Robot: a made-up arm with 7 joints.
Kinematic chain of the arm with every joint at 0, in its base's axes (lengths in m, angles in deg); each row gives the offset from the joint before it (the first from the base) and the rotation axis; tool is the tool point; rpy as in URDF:
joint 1: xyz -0.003 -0.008 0.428 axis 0 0.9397 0.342
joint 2: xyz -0.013 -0.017 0 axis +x
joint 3: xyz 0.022 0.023 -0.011 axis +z
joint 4: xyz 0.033 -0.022 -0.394 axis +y
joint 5: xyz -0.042 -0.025 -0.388 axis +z
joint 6: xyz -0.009 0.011 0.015 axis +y
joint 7: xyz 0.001 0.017 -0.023 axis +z
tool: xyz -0.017 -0.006 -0.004 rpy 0 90 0
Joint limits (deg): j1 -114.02..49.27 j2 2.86..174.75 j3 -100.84..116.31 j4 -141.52..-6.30 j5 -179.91..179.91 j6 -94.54..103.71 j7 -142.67..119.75
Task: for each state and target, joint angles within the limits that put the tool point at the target. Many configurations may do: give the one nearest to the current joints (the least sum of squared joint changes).
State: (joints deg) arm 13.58 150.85 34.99 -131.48 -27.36 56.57 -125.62
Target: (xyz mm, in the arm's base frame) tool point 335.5 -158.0 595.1
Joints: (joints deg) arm 14.68 157.10 38.39 -134.88 -27.75 56.21 -125.83
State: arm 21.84 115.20 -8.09 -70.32 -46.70 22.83 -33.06
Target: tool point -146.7 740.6 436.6
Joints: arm 49.27 102.64 -67.16 -35.45 -41.32 21.53 -28.77
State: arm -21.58 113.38 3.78 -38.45 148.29 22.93 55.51
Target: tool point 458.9 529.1 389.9
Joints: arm -19.82 83.56 -9.35 -61.27 149.01 24.91 54.22
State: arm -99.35 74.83 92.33 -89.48 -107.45 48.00 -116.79
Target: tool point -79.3 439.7 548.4
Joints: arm -101.32 59.94 99.71 -112.13 -106.81 50.30 -115.15
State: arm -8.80 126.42 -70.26 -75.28 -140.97 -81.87 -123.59
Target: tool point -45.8 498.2 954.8
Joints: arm -9.65 156.08 -70.04 -43.97 -145.50 -78.73 -122.07
